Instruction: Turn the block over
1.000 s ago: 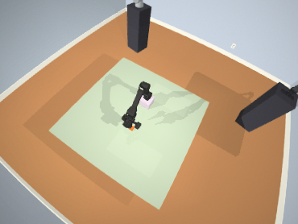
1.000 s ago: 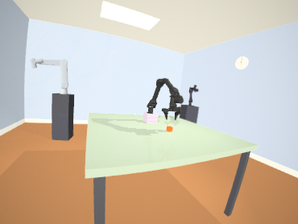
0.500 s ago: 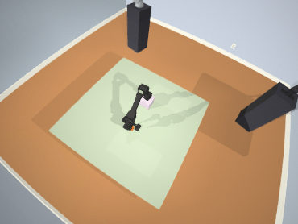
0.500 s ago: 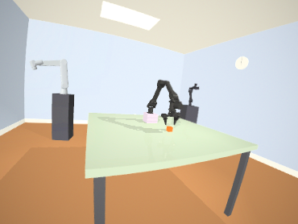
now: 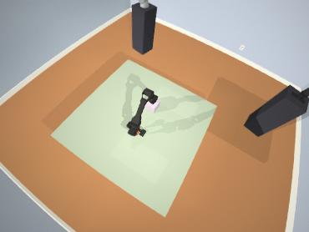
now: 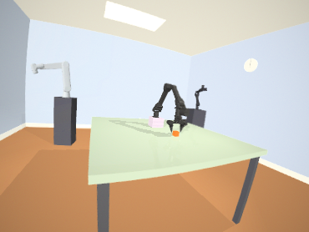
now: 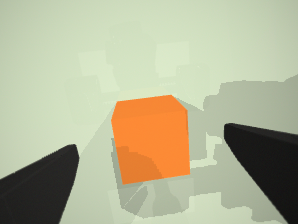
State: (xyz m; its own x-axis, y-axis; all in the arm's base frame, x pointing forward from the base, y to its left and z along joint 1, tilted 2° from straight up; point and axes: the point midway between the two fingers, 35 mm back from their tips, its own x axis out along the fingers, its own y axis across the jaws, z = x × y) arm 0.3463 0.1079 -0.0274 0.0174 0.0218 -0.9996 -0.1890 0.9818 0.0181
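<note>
The orange block is 1 cm behind my gripper tip and 1 cm below it.
</note>
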